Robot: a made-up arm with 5 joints. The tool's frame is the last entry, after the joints. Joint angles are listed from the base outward.
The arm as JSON. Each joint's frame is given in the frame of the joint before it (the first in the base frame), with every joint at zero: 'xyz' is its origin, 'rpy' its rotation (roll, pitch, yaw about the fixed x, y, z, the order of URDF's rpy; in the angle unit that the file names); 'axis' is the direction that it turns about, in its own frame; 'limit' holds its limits. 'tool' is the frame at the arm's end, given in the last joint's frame.
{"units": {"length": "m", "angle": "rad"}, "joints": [
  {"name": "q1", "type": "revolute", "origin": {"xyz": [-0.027, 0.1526, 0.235], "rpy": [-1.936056, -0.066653, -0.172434]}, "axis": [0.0, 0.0, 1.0], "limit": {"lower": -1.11, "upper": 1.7}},
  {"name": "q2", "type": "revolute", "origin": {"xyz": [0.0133, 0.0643, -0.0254], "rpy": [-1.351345, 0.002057, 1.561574]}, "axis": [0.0, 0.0, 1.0], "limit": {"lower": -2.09, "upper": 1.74}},
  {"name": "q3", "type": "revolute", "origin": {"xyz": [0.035, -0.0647, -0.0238], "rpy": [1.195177, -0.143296, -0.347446]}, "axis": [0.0, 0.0, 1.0], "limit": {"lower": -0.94, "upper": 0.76}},
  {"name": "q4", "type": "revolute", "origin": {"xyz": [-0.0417, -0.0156, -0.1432], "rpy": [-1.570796, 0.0, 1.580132]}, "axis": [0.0, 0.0, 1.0], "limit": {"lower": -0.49, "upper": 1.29}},
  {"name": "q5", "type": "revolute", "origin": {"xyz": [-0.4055, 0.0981, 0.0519], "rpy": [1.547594, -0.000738, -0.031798]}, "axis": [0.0, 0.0, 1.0], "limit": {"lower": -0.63, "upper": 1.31}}
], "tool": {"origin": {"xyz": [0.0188, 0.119, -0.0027], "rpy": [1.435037, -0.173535, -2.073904]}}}
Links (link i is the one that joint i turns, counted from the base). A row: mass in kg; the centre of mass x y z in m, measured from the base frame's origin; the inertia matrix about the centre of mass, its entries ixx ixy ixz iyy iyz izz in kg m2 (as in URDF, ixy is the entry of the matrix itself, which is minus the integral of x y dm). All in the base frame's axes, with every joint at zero. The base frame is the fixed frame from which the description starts. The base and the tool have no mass.
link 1: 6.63; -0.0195 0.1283 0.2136; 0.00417 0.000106 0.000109 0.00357 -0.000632 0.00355
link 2: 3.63; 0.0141 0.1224 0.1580; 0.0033 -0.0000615 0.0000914 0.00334 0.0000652 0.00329
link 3: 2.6; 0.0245 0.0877 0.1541; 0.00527 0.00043 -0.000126 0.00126 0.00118 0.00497
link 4: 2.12; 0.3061 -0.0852 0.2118; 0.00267 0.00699 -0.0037 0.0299 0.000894 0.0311
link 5: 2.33; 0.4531 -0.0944 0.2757; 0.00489 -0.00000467 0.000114 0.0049 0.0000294 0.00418
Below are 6 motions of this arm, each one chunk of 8 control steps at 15 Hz.
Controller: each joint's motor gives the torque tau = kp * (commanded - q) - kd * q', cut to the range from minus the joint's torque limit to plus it. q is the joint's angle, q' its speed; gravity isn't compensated. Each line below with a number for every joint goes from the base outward.
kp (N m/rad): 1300 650 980 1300 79
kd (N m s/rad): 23 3.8 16 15 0.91
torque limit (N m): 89 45 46 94 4.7
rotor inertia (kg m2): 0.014 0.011 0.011 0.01 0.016
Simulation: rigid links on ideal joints. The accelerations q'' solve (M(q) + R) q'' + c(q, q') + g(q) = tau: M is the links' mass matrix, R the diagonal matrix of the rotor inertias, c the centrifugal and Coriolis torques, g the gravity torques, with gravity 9.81 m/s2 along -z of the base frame. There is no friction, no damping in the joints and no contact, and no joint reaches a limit. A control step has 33 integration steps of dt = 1/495 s. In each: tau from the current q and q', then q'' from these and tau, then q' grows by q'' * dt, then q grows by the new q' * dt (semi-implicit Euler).
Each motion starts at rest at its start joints. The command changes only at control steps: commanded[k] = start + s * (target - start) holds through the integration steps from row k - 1 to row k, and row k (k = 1, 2, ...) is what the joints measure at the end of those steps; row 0 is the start. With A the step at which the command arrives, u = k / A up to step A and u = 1 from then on. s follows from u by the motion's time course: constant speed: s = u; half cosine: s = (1 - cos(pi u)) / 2; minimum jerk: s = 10 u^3 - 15 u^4 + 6 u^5; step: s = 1 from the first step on.
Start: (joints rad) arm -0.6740 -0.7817 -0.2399 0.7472 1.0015
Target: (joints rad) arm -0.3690 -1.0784 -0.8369 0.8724 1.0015
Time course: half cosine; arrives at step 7
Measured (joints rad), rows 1 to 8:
1: -0.6500 -0.7955 -0.2693 0.7546 0.9999
2: -0.6080 -0.8535 -0.3590 0.7689 0.9963
3: -0.5517 -0.9305 -0.4929 0.7950 0.9819
4: -0.4848 -1.0006 -0.6300 0.8225 0.9788
5: -0.4240 -1.0576 -0.7498 0.8479 0.9782
6: -0.3817 -1.0902 -0.8297 0.8658 0.9785
7: -0.3643 -1.0889 -0.8488 0.8715 0.9890
8: -0.3633 -1.0780 -0.8413 0.8733 0.9968

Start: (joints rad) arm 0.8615 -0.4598 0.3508 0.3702 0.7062
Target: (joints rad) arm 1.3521 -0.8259 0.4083 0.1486 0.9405
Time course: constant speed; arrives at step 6
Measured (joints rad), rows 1 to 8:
1: 0.9383 -0.5110 0.3608 0.3260 0.7489
2: 1.0467 -0.5515 0.3913 0.2745 0.8038
3: 1.1256 -0.6204 0.4005 0.2429 0.8421
4: 1.1907 -0.6933 0.3964 0.2140 0.8697
5: 1.2733 -0.7509 0.4072 0.1750 0.9118
6: 1.3626 -0.8069 0.4220 0.1339 0.9557
7: 1.3705 -0.8103 0.4253 0.1333 0.9559
8: 1.3411 -0.8335 0.4111 0.1529 0.9449

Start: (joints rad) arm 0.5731 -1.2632 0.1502 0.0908 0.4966
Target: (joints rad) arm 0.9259 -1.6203 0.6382 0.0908 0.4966
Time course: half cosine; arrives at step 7
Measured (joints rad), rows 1 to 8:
1: 0.6023 -1.2703 0.1874 0.0783 0.5053
2: 0.6589 -1.3133 0.2629 0.0719 0.5044
3: 0.7247 -1.3821 0.3637 0.0748 0.5045
4: 0.8003 -1.4577 0.4728 0.0758 0.5053
5: 0.8714 -1.5273 0.5655 0.0757 0.5027
6: 0.9191 -1.5803 0.6259 0.0777 0.5009
7: 0.9356 -1.6032 0.6426 0.0797 0.4998
8: 0.9355 -1.6056 0.6378 0.0805 0.4985

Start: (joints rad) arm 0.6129 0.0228 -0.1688 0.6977 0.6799
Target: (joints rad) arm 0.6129 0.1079 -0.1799 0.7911 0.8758
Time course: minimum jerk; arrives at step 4
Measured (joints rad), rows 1 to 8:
1: 0.6215 0.0496 -0.1543 0.7095 0.7192
2: 0.6270 0.0957 -0.1496 0.7566 0.8227
3: 0.6225 0.1198 -0.1613 0.7904 0.8871
4: 0.6211 0.1200 -0.1662 0.7889 0.8879
5: 0.6223 0.1220 -0.1648 0.7887 0.8882
6: 0.6230 0.1227 -0.1639 0.7889 0.8898
7: 0.6222 0.1214 -0.1649 0.7887 0.8882
8: 0.6220 0.1215 -0.1652 0.7890 0.8882

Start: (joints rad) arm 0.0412 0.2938 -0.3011 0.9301 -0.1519
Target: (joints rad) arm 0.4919 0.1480 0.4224 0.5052 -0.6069
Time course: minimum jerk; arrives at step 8
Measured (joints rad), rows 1 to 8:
1: 0.0604 0.3118 -0.2771 0.9243 -0.1624
2: 0.1057 0.2994 -0.2041 0.8683 -0.2133
3: 0.1818 0.2781 -0.0798 0.7832 -0.2998
4: 0.2895 0.2630 0.0942 0.6845 -0.3968
5: 0.3998 0.2370 0.2732 0.5962 -0.4966
6: 0.4813 0.2031 0.3933 0.5352 -0.5727
7: 0.5103 0.1710 0.4406 0.5062 -0.6041
8: 0.5035 0.1536 0.4376 0.5038 -0.6020

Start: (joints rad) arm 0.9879 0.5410 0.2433 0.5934 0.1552
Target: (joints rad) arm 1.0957 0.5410 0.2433 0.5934 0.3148
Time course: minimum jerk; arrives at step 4
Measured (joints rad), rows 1 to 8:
1: 0.9982 0.5414 0.2495 0.5940 0.1919
2: 1.0432 0.5437 0.2525 0.5963 0.2620
3: 1.0908 0.5478 0.2581 0.5950 0.3277
4: 1.1013 0.5456 0.2571 0.5924 0.3334
5: 1.0916 0.5371 0.2463 0.5930 0.3245
6: 1.0903 0.5380 0.2451 0.5929 0.3246
7: 1.0956 0.5425 0.2510 0.5925 0.3289
8: 1.0956 0.5413 0.2508 0.5927 0.3284

